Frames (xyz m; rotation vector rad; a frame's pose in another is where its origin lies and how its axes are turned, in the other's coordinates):
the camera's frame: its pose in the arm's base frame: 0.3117 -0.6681 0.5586 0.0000 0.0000 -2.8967
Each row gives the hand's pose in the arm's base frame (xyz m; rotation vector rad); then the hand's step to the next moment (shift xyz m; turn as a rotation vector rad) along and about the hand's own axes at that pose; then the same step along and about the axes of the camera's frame.
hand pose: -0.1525 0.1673 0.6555 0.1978 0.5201 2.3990
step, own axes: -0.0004 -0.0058 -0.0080 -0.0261 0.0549 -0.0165
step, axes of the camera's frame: -0.0018 -0.0009 -0.0097 0.0305 0.0546 0.0077
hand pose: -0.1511 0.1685 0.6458 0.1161 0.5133 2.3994
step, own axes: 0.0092 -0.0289 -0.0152 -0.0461 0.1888 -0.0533
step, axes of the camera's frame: -0.0119 -0.0186 -0.0258 0.1299 0.1516 0.0274
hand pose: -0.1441 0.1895 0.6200 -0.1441 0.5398 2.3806
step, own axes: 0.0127 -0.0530 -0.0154 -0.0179 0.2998 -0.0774
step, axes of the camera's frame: -0.0324 -0.0304 -0.0352 0.2381 0.1954 0.0366
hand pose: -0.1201 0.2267 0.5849 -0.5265 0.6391 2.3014
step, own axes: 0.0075 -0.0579 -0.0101 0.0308 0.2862 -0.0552
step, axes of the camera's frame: -0.0449 -0.0253 -0.0292 0.2541 0.1439 0.0247
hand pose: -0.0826 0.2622 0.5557 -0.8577 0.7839 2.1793
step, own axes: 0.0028 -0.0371 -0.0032 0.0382 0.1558 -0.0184
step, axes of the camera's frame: -0.0315 -0.0138 -0.0145 0.1502 0.0590 0.0046
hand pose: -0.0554 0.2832 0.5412 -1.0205 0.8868 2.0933
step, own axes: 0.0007 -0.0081 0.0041 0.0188 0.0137 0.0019
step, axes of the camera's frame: -0.0061 -0.0067 -0.0010 0.0204 -0.0034 -0.0108
